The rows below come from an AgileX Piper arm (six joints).
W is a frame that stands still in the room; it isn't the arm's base.
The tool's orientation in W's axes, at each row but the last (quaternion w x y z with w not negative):
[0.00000 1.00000 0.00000 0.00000]
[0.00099 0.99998 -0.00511 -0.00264]
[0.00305 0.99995 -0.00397 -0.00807]
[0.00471 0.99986 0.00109 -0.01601]
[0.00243 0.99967 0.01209 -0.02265]
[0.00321 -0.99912 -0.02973 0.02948]
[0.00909 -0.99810 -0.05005 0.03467]
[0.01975 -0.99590 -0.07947 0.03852]
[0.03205 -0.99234 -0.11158 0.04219]
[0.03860 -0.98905 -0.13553 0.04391]
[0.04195 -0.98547 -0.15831 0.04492]
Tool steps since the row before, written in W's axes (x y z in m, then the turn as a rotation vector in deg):
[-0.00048 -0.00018 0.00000 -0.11 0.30 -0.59]
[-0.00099 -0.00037 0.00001 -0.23 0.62 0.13]
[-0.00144 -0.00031 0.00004 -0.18 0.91 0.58]
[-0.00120 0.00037 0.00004 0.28 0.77 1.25]
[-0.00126 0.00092 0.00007 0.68 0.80 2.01]
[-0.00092 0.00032 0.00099 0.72 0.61 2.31]
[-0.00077 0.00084 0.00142 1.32 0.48 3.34]
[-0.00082 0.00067 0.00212 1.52 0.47 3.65]
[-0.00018 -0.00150 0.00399 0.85 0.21 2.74]
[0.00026 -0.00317 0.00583 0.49 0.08 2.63]
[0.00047 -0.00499 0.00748 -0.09 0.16 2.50]
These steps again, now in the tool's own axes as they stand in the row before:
[-0.00048 0.00018 0.00000 -0.11 -0.30 0.59]
[-0.00099 0.00038 0.00000 -0.24 -0.62 -0.13]
[-0.00144 0.00032 -0.00001 -0.20 -0.90 -0.58]
[-0.00120 -0.00037 -0.00001 0.24 -0.76 -1.27]
[-0.00124 -0.00095 -0.00002 0.61 -0.77 -2.04]
[-0.00096 -0.00038 -0.00093 0.62 -0.59 -2.35]
[-0.00078 -0.00094 -0.00135 1.13 -0.42 -3.42]
[-0.00086 -0.00089 -0.00202 1.30 -0.39 -3.74]
[-0.00082 0.00113 -0.00403 0.66 -0.22 -2.79]
[-0.00106 0.00260 -0.00602 0.29 -0.18 -2.65]
[-0.00169 0.00414 -0.00781 -0.22 -0.42 -2.46]

